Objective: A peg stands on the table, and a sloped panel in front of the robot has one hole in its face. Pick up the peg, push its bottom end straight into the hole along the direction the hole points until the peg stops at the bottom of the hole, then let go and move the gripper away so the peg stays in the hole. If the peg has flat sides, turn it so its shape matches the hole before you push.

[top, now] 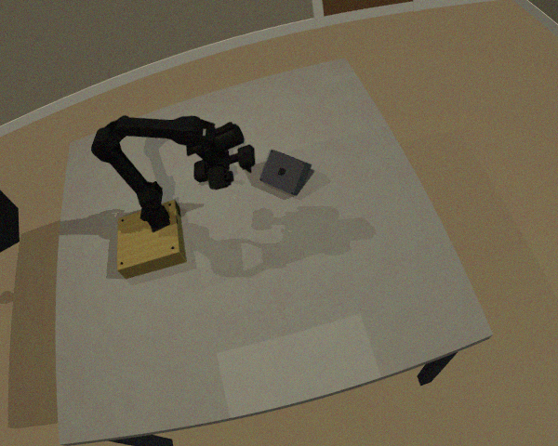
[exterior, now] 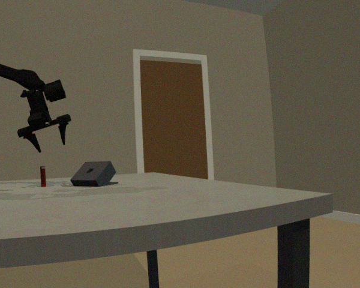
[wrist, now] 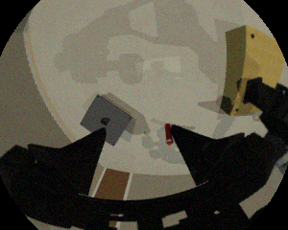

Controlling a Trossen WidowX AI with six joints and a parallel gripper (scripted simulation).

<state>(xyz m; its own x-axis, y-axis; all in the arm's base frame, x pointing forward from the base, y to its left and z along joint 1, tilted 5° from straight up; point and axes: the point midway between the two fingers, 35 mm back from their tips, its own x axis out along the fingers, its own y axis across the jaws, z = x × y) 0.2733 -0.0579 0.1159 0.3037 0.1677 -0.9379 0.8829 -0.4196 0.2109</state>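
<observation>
Now: gripper tip 12 cm to the right of the peg, 9 cm above it and 2 cm past it. The rest, counted from my gripper tip: sloped panel: 15 cm ahead, 11 cm below, 2 cm to the left.
</observation>
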